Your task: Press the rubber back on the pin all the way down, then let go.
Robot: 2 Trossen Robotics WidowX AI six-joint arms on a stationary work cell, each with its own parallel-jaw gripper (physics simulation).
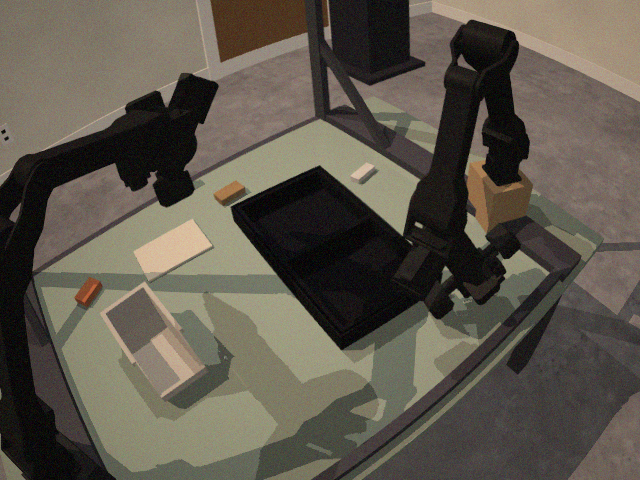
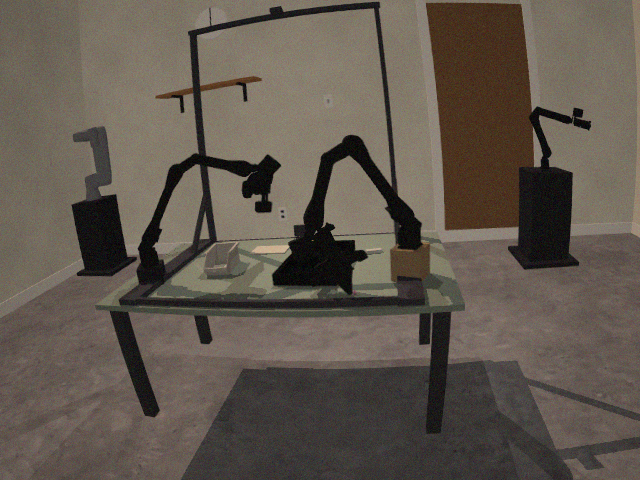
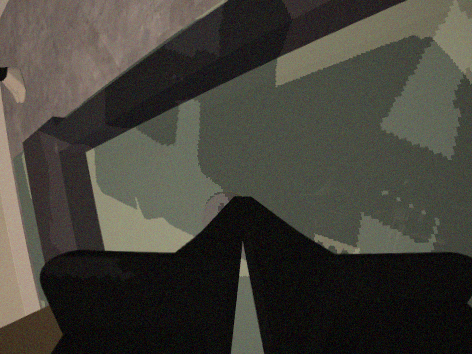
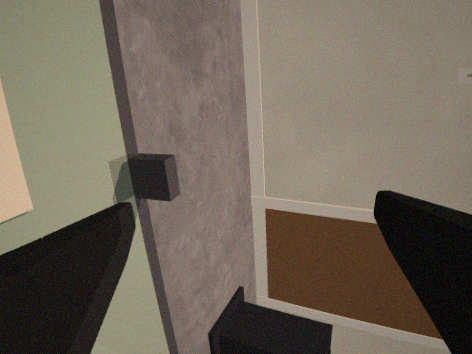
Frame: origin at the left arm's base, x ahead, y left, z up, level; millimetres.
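Seen in the pictures: left gripper, fingertip midpoint: (image 2: 350,294) (image 3: 241,205); right gripper, fingertip midpoint: (image 2: 269,194) (image 4: 255,208); left arm's base at its link origin: (image 1: 501,173) (image 2: 410,246); right arm's base at its link origin: (image 1: 57,470) (image 2: 149,264).
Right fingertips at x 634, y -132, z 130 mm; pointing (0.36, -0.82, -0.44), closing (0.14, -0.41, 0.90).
Observation:
Offsets run from my right fingertips to a thing's top centre. "pt": to the spot under its first point.
My left gripper (image 1: 440,305) (image 3: 241,205) is shut, with its fingertips together, low on the table just right of the black tray @[195 mm down, 279 mm back, 123 mm left] (image 1: 275,189) (image 2: 304,277). My right gripper (image 1: 172,189) (image 2: 263,206) (image 4: 255,208) is open and empty, high above the table's far left edge.
On the table are a white open bin @[pt 228 mm down, 33 mm ahead, 320 mm left] (image 1: 177,378) (image 2: 218,267), a white card @[228 mm down, 18 mm ahead, 16 mm left] (image 1: 172,248), an orange block @[218 mm down, 124 mm back, 106 mm right] (image 1: 229,191), a white block @[221 mm down, 410 mm back, 71 mm right] (image 1: 363,172) and a red-brown block @[218 mm down, 213 mm ahead, 80 mm left] (image 1: 90,291). The left arm stands on a tan pedestal (image 1: 499,202) (image 2: 410,262). A dark frame rail (image 1: 461,376) (image 3: 182,81) runs close by the left gripper.

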